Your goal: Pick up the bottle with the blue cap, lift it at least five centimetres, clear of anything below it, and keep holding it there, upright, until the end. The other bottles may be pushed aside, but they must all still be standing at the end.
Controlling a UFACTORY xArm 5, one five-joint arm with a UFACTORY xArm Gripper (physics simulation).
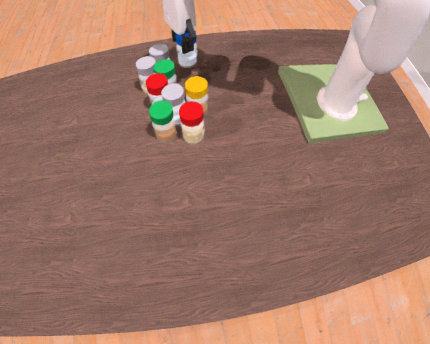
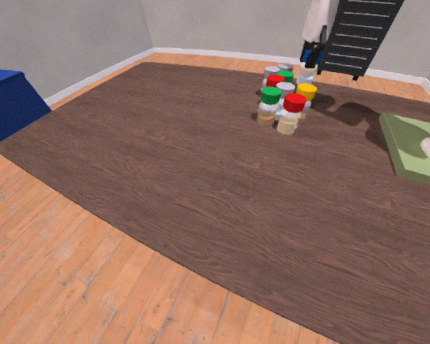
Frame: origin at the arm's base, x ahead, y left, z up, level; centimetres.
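Where they show: gripper, fingertip midpoint: point(image 1: 183, 45) point(image 2: 306, 64); arm's base at its link origin: point(image 1: 336, 103).
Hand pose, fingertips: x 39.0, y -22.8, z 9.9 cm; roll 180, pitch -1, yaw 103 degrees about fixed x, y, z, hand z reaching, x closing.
Things, the pixels of their top centre, and the offset from my fingertips.
- bottle with the blue cap, top centre: point(image 1: 185, 32) point(image 2: 313, 51) dx -1.0, dy -0.4, dz +4.0 cm
- yellow-capped bottle at its top centre: point(image 1: 196, 84) point(image 2: 307, 87) dx -0.1, dy +13.7, dz -1.9 cm
- rear green-capped bottle at its top centre: point(image 1: 164, 66) point(image 2: 285, 73) dx +6.3, dy +4.4, dz -1.9 cm
- front green-capped bottle at its top centre: point(image 1: 160, 109) point(image 2: 271, 90) dx +9.7, dy +18.9, dz -1.9 cm
The bottle with the blue cap point(image 1: 187, 58) point(image 2: 305, 75) is upright between the fingers of my gripper point(image 1: 185, 42) point(image 2: 310, 56), which is shut on it at the cap. The black fingers hide part of the cap. The bottle hangs a little above the table at the back of the group; the exact height is hard to tell. The yellow-capped bottle point(image 1: 196, 87) point(image 2: 306, 92) stands in front of it, and a rear green-capped bottle point(image 1: 164, 69) point(image 2: 285, 77) stands to its left. Both are upright.
A front green-capped bottle point(image 1: 161, 113) point(image 2: 270, 95), two red-capped and several grey-capped bottles also stand close together. The green base plate point(image 1: 320, 131) point(image 2: 400, 160) with the arm's foot is to the right. A black slatted object point(image 2: 361, 37) shows behind the table.
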